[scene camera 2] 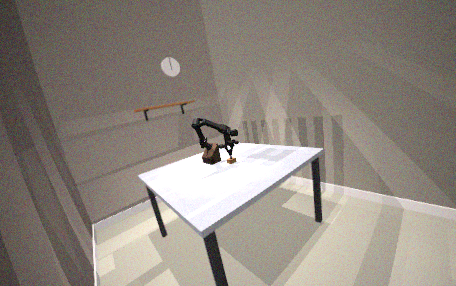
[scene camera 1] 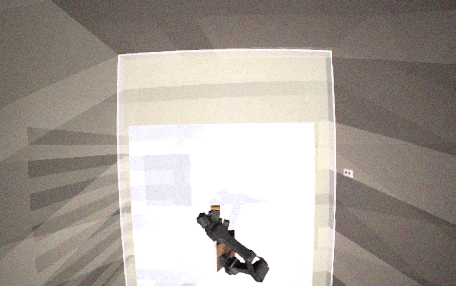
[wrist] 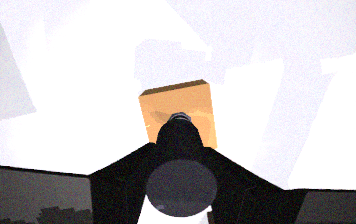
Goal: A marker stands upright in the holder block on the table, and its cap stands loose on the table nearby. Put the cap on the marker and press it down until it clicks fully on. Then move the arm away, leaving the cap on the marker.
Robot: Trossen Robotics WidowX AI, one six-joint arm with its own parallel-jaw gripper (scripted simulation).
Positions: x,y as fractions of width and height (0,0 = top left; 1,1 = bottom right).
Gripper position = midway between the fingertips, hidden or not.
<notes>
My gripper (wrist: 0.50,0.68) carries a dark marker cap (wrist: 0.51,0.79).
Scene camera 1 misses the dark marker cap, which is hidden by my gripper.
</notes>
